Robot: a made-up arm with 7 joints. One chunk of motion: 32 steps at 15 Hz.
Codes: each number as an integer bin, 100 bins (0 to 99) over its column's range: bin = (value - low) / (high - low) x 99, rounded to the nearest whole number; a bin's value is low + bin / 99 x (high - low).
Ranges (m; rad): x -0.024..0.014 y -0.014..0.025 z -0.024..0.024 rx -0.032..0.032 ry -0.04..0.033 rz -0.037..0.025
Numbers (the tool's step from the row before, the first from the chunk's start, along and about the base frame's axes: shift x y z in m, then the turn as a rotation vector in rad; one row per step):
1: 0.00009 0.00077 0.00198 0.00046 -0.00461 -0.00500
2: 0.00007 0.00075 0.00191 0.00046 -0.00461 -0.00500
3: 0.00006 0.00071 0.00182 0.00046 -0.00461 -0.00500
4: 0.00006 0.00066 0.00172 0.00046 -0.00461 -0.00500
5: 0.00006 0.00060 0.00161 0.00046 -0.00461 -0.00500
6: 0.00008 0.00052 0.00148 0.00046 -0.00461 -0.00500
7: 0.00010 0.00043 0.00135 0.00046 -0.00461 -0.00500
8: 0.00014 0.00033 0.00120 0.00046 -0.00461 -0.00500
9: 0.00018 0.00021 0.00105 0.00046 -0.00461 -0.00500
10: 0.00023 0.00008 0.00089 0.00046 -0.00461 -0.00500
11: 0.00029 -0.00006 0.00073 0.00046 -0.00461 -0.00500
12: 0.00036 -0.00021 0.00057 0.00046 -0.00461 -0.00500
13: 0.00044 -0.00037 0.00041 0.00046 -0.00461 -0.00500
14: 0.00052 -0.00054 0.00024 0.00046 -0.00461 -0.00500
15: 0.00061 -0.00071 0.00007 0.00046 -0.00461 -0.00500
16: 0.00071 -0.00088 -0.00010 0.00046 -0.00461 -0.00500
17: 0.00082 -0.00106 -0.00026 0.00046 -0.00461 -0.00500
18: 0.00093 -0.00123 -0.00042 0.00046 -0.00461 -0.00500
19: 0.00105 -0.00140 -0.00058 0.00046 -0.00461 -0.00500
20: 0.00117 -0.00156 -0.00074 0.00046 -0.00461 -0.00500
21: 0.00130 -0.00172 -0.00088 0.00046 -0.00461 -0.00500
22: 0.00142 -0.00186 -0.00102 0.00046 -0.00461 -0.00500
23: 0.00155 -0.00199 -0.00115 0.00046 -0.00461 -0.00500
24: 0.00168 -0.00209 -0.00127 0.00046 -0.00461 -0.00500
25: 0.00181 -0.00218 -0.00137 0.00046 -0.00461 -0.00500
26: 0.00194 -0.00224 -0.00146 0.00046 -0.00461 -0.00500
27: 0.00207 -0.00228 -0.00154 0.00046 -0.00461 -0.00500
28: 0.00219 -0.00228 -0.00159 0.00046 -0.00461 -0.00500
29: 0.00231 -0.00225 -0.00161 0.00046 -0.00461 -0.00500
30: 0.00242 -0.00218 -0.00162 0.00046 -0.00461 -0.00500
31: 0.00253 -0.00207 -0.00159 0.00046 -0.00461 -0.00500
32: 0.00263 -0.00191 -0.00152 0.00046 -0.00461 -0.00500
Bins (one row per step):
1: 63 37 54 50 48 51
2: 63 37 53 50 48 51
3: 63 37 53 50 48 51
4: 63 37 53 50 48 51
5: 63 37 53 50 48 51
6: 63 37 53 50 48 51
7: 63 37 52 50 48 51
8: 63 36 52 50 48 51
9: 63 36 52 50 48 51
10: 63 36 51 50 48 51
11: 63 35 51 50 48 51
12: 63 35 51 50 48 51
13: 64 35 50 50 48 51
14: 64 34 50 50 48 51
15: 64 34 50 50 48 51
16: 64 33 49 50 48 51
17: 65 33 49 50 48 51
18: 65 32 49 50 48 51
19: 65 32 48 50 48 51
20: 66 32 48 50 48 51
21: 66 31 48 50 48 51
22: 66 31 47 50 48 51
23: 67 30 47 50 48 51
24: 67 30 47 50 48 51
25: 67 30 47 50 48 51
26: 68 30 46 50 48 51
27: 68 30 46 50 48 51
28: 68 30 46 50 48 51
29: 69 30 46 50 48 51
30: 69 30 46 50 48 51
31: 69 30 46 50 48 51
32: 69 31 46 50 48 51

